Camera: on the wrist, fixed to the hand. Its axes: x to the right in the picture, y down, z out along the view.
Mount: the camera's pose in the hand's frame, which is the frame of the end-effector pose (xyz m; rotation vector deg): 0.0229 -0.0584 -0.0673 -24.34 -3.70 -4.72
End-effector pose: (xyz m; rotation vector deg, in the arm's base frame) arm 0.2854 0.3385 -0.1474 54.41 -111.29 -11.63
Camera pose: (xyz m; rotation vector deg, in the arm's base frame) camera 0.3645 0.2981 -0.1236 42.68 -104.14 -38.51
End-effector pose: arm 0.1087 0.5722 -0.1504 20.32 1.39 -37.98
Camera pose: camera 0.0975 0.5380 -0.2351 -4.43 6.69 -41.87
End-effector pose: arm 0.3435 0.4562 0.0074 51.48 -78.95 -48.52
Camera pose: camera 0.4126 0.4125 -0.0348 34.62 -66.39 -67.98
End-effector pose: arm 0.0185 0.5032 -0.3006 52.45 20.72 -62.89
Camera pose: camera -0.0109 0.5333 -0.3824 28.15 31.97 -61.23
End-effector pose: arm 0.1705 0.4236 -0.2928 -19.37 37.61 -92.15
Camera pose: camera 0.0814 0.4177 -0.3151 -42.00 54.12 -87.12
